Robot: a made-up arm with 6 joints.
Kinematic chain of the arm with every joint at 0, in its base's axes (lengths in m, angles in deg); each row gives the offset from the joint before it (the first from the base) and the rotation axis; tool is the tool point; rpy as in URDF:
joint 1: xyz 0 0 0.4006 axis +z
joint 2: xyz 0 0 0 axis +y
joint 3: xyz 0.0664 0 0.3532 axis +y
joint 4: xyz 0.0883 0 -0.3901 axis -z
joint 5: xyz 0 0 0 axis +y
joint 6: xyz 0.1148 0 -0.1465 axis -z
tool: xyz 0 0 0 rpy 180 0 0
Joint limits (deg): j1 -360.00..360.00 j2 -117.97..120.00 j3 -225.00..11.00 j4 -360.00..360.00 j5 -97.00..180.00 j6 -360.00..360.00
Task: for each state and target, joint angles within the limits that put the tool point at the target. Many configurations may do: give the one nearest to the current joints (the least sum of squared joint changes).
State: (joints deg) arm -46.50 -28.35 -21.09 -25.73 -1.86 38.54
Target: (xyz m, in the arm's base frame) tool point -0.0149 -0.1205 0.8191
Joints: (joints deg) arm -77.91 -79.64 -15.29 13.84 -25.32 38.54
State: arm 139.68 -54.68 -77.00 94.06 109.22 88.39
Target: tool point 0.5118 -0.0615 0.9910
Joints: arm 191.09 -81.00 -100.87 106.90 101.20 88.39
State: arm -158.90 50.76 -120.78 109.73 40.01 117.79
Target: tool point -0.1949 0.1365 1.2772
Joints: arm -192.46 -7.08 -145.41 104.81 7.62 117.79
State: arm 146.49 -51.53 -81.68 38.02 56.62 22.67
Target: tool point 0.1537 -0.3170 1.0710
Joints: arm 125.24 -82.25 -95.60 43.30 64.79 22.67
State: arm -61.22 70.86 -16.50 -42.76 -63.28 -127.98
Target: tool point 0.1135 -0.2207 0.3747
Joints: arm -85.65 26.28 5.90 -47.21 -97.00 -127.98
